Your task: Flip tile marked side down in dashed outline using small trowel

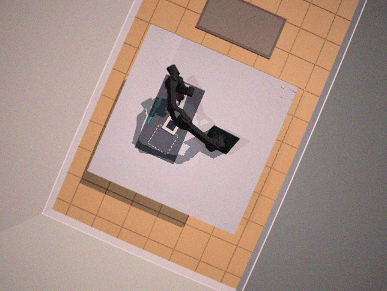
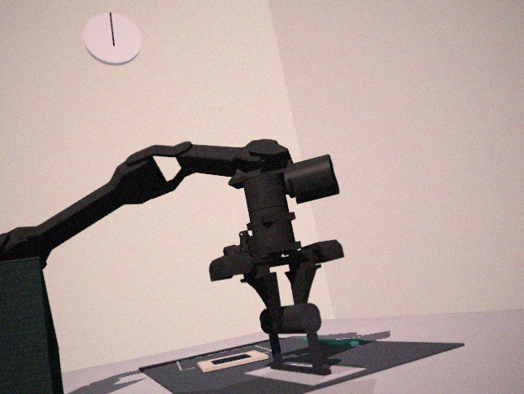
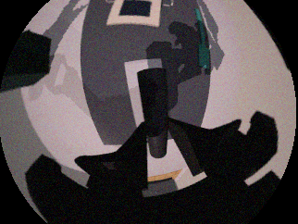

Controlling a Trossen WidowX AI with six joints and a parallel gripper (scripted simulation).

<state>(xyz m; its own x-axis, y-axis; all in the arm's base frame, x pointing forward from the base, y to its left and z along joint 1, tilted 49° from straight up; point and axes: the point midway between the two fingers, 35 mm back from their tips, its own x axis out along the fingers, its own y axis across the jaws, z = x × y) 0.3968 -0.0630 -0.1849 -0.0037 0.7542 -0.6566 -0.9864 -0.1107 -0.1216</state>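
The trowel is 30 mm to the left of my gripper tip and 30 mm below it. Round my gripper tip: teal object (140 mm ahead, 200 mm to the left, 60 mm below); then cream tile (40 mm behind, 250 mm to the left, 60 mm below); then dark mat (210 mm to the left, 90 mm below).
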